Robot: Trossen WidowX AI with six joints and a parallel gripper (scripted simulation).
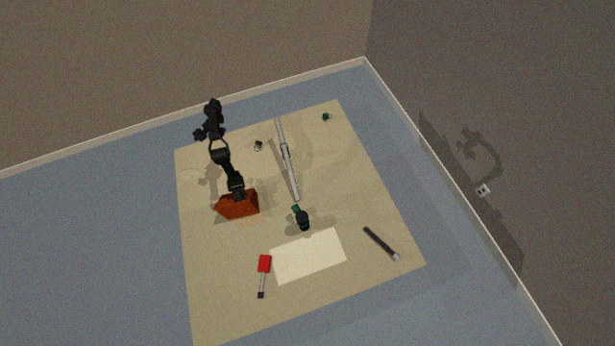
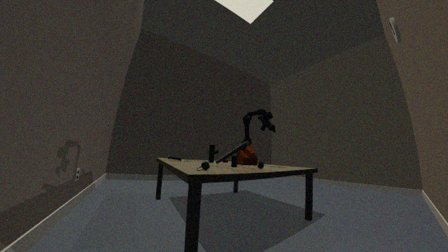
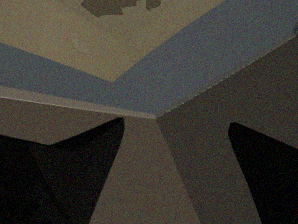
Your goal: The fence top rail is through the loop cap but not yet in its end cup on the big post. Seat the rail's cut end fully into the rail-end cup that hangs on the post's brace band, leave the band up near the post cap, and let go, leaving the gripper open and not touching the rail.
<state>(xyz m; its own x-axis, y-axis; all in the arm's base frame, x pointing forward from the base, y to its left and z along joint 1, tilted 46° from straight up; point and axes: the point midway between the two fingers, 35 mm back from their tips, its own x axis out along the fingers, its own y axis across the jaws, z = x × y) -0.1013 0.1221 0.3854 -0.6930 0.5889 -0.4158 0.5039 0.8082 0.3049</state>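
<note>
The green rail-end cup lies 370 mm ahead of my gripper tip, 520 mm to the right of it and 240 mm below it. The rest, counted from my gripper tip: red-handled tool: 70 mm ahead, 780 mm to the right, 350 mm below; black part: 270 mm ahead, 60 mm to the left, 350 mm below.
</note>
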